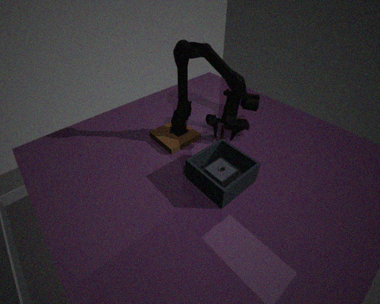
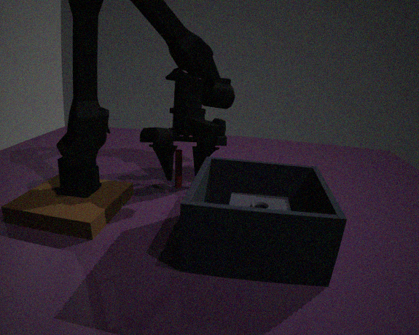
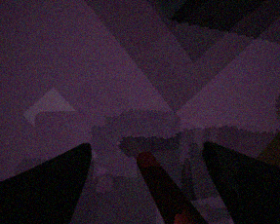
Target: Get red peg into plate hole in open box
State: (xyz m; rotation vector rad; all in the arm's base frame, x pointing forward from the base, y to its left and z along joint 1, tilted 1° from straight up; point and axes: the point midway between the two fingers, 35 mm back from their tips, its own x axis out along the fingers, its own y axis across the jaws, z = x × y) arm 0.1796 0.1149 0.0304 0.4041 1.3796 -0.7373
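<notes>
My gripper tip is now 20 mm below the red peg, 10 mm to the right of it and 10 mm past it. Round my gripper tip: light plate: 180 mm to the right, 140 mm ahead, 20 mm above; then grey box: 180 mm to the right, 140 mm ahead, 10 mm above.
</notes>
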